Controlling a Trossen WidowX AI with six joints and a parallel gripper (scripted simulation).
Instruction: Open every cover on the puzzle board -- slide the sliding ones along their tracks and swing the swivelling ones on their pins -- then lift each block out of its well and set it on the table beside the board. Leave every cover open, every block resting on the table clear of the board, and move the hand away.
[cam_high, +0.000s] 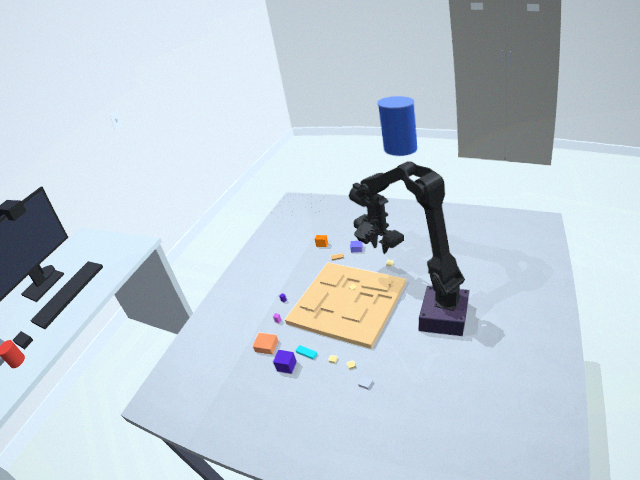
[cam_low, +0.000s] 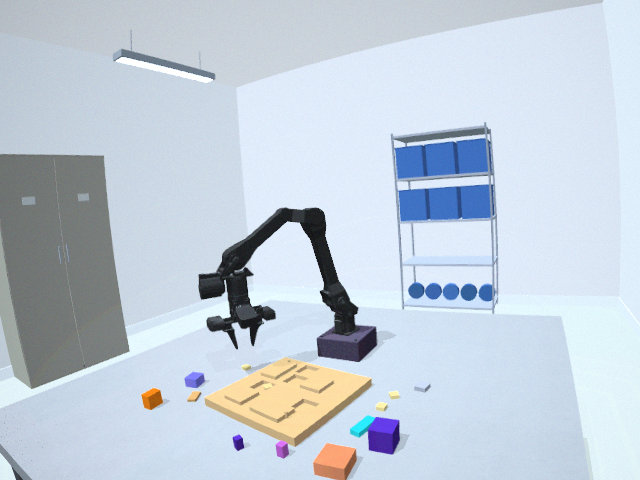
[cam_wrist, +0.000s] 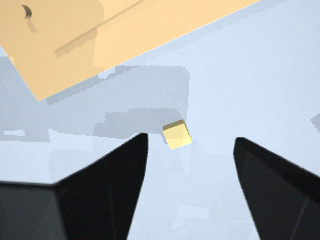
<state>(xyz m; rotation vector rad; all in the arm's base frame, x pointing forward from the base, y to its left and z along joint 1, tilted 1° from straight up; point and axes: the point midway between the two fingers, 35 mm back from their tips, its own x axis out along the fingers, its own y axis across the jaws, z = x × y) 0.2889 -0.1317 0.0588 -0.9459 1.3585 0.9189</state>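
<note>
Right now the puzzle board is 4 cm ahead of my gripper tip, 18 cm to the left of it and 6 cm below it. Round my gripper tip: purple block (24 cm ahead, 26 cm to the left, 7 cm below); lilac block (14 cm ahead, 7 cm to the right, 7 cm below); orange block (28 cm ahead, 5 cm to the right, 6 cm below).
</note>
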